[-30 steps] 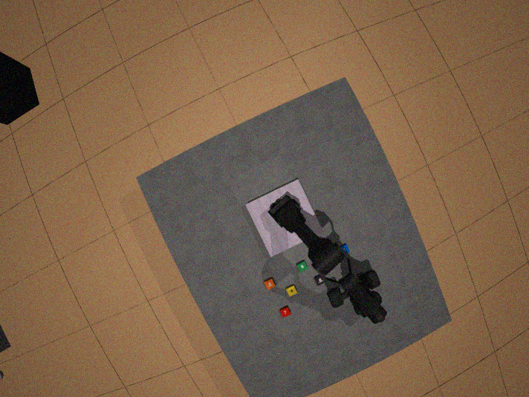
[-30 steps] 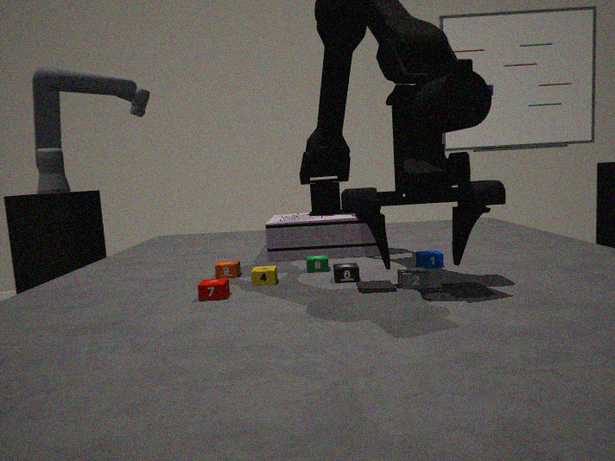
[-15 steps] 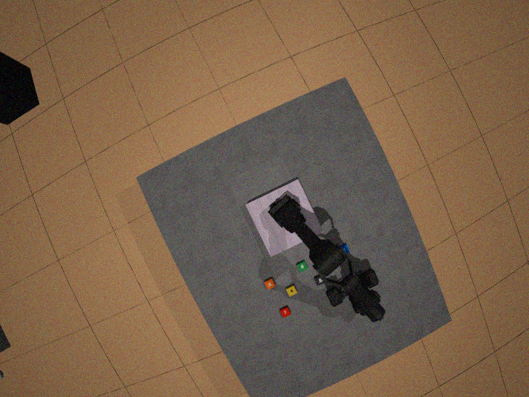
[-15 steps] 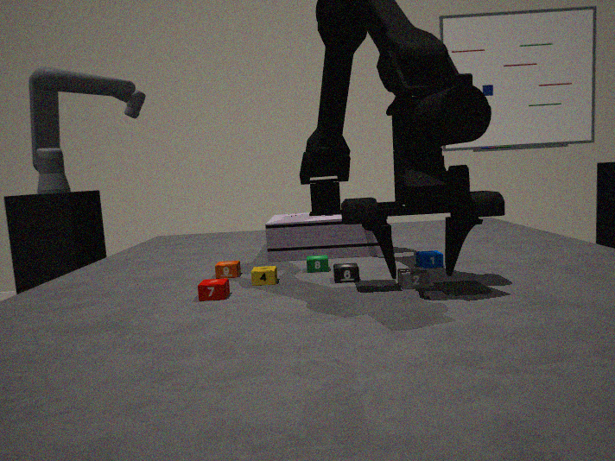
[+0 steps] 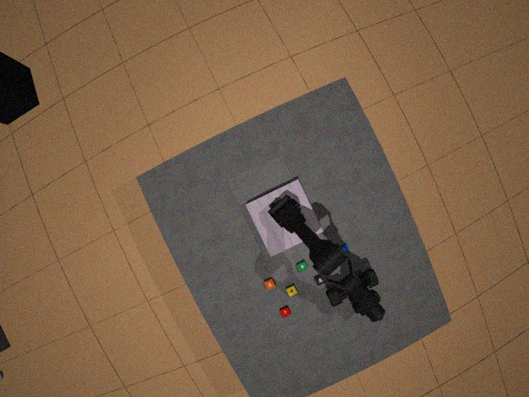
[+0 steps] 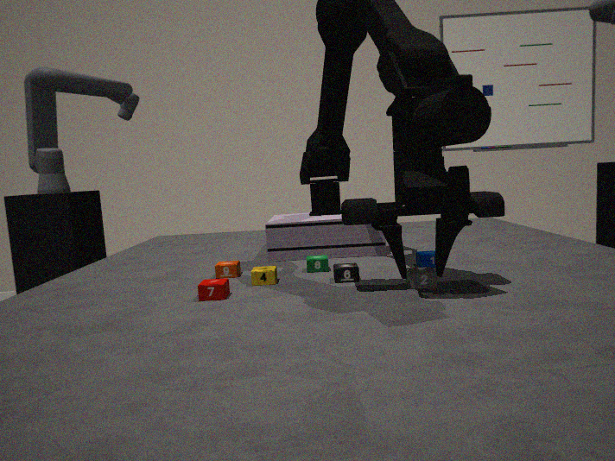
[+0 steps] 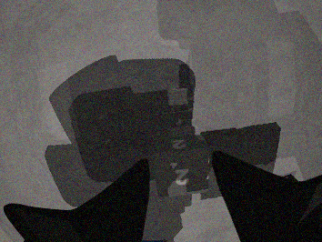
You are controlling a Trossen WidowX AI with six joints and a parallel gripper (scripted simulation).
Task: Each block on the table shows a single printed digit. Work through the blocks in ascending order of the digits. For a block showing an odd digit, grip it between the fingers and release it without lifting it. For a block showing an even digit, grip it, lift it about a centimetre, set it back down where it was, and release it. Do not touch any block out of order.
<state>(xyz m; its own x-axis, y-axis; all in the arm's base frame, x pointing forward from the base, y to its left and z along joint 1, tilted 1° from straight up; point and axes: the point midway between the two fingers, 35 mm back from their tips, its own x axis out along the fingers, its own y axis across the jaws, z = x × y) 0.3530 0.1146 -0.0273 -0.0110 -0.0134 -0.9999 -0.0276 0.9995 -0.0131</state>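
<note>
My gripper tip is now right at the grey 2 block. From my gripper tip the other things lie so: green 8 block 130 mm to the right, 130 mm behind; black 6 block 90 mm to the right, 50 mm behind; blue 1 block 120 mm behind, 40 mm to the left.
</note>
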